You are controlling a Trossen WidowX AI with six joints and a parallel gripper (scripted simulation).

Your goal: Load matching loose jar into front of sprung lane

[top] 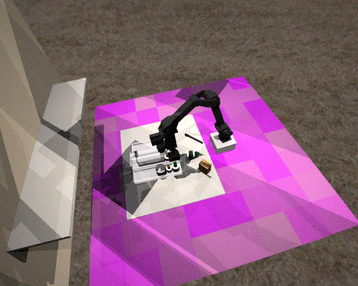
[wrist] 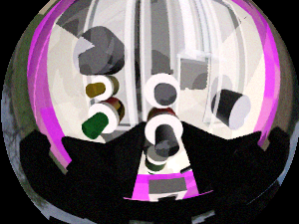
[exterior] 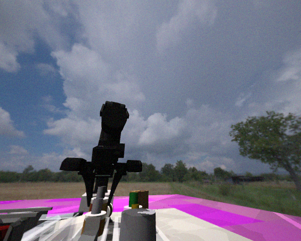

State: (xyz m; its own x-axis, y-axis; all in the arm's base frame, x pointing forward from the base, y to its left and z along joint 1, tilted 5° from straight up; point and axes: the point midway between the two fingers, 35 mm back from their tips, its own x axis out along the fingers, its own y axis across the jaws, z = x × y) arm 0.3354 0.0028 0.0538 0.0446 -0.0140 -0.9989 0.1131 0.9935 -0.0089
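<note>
Right now the pusher lane is 140 mm ahead of my gripper tip, 40 mm to the right of it and 30 mm below it. The rest, counted from my gripper tip: brown box 150 mm behind, 140 mm to the left, 20 mm below; then black rod 170 mm behind, 110 mm to the right, 50 mm below; then red mark 220 mm ahead, 60 mm to the right, 20 mm above.
</note>
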